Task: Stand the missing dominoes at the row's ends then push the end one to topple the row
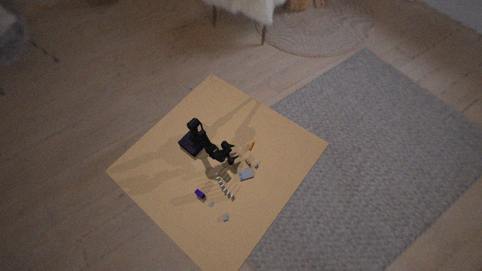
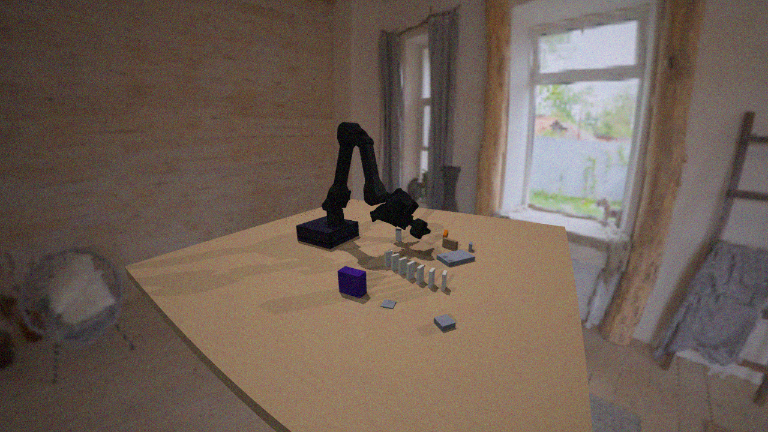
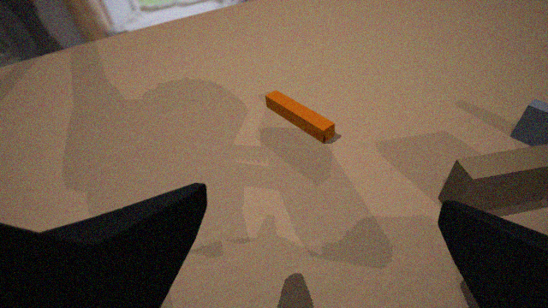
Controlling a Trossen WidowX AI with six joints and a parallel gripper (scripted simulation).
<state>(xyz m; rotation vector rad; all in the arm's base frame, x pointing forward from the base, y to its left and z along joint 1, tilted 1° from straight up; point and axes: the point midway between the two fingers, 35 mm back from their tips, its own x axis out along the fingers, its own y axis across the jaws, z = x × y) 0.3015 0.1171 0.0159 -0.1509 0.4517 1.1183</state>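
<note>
Right now the brown block is 110 mm ahead of my gripper tip and 40 mm below it. From my gripper tip the other things lie so: flat blue-grey slab: 170 mm ahead, 90 mm to the right, 50 mm below; then purple block: 20 mm ahead, 430 mm to the right, 30 mm below; then orange bar: 40 mm ahead, 130 mm to the left, 50 mm below.
</note>
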